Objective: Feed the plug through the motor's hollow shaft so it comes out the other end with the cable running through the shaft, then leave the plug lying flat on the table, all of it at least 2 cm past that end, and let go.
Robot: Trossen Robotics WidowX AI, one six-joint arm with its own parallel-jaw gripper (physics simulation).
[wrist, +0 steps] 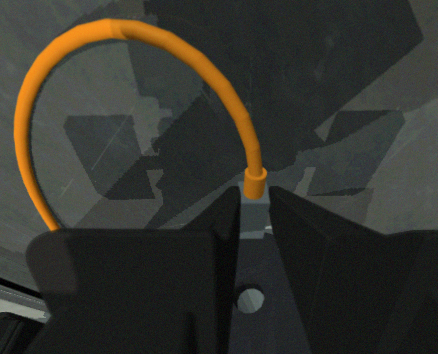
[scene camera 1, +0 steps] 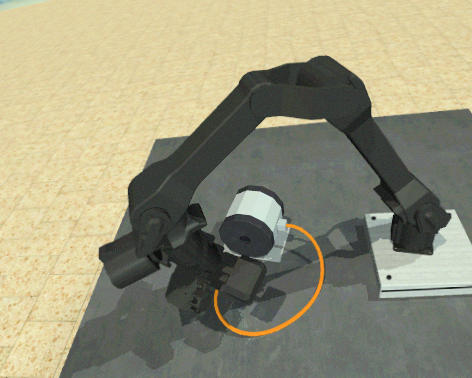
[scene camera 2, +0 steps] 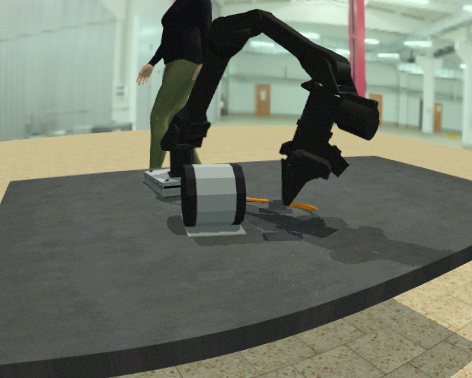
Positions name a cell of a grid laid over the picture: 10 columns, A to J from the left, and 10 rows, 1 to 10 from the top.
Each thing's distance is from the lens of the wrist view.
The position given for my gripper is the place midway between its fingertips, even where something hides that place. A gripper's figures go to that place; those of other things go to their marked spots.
my gripper (wrist: F6): 11 cm
orange cable (wrist: F5): 9 cm
